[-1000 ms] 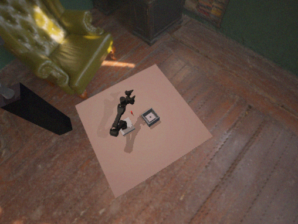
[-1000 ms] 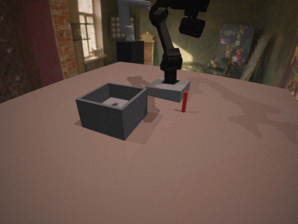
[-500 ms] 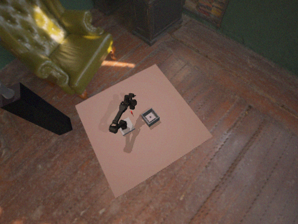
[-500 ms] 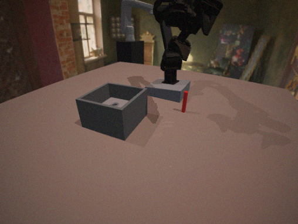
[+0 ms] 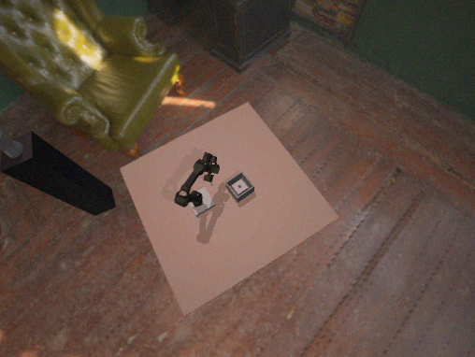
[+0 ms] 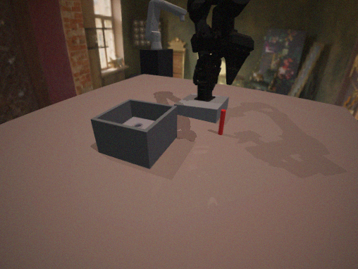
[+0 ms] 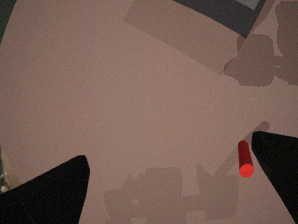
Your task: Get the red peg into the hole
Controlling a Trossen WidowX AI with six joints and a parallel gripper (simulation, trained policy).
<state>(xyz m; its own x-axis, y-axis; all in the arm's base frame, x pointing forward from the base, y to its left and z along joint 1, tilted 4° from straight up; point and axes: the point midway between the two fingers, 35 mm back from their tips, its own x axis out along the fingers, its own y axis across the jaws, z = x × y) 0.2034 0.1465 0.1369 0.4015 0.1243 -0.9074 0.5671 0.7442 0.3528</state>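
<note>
Right now the red peg is 60 mm behind my gripper tip and 120 mm below it. Also, from my gripper tip: grey box: 130 mm ahead, 160 mm to the right, 130 mm below; pale plate: 130 mm ahead, 160 mm to the right, 120 mm below.
</note>
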